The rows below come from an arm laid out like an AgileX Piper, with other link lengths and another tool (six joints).
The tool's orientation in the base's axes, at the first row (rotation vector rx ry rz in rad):
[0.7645, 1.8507, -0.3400]
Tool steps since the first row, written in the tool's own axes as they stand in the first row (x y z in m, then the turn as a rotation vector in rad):
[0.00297, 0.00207, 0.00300, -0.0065, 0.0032, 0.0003]
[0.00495, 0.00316, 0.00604, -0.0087, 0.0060, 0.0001]
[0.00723, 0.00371, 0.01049, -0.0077, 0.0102, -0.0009]
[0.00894, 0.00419, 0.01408, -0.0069, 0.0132, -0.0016]
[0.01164, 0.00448, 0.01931, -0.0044, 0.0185, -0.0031]
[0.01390, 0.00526, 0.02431, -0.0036, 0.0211, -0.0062]
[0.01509, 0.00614, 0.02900, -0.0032, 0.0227, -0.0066]
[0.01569, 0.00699, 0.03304, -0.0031, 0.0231, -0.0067]
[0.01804, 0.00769, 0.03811, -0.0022, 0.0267, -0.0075]
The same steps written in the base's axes. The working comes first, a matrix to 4 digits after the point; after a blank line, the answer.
The tool's axes in the first row as the columns of a matrix, in the base's axes (used below as rounded here):
[-0.2396, 0.6453, 0.7254]
[0.3453, 0.7549, -0.5575]
[-0.9074, 0.1169, -0.4037]

[0.00280, 0.00092, -0.00366, 0.0038, 0.0000, 0.0062]
[0.00523, 0.00073, -0.00656, 0.0060, 0.0015, 0.0086]
[0.00827, -0.00055, -0.01036, 0.0078, 0.0055, 0.0085]
[0.01078, -0.00160, -0.01331, 0.0090, 0.0085, 0.0085]
[0.01411, -0.00336, -0.01783, 0.0107, 0.0142, 0.0074]
[0.01770, -0.00478, -0.02181, 0.0100, 0.0181, 0.0082]
[0.02138, -0.00632, -0.02468, 0.0106, 0.0197, 0.0082]
[0.02472, -0.00773, -0.02676, 0.0108, 0.0201, 0.0082]
[0.02828, -0.00921, -0.03086, 0.0123, 0.0236, 0.0081]

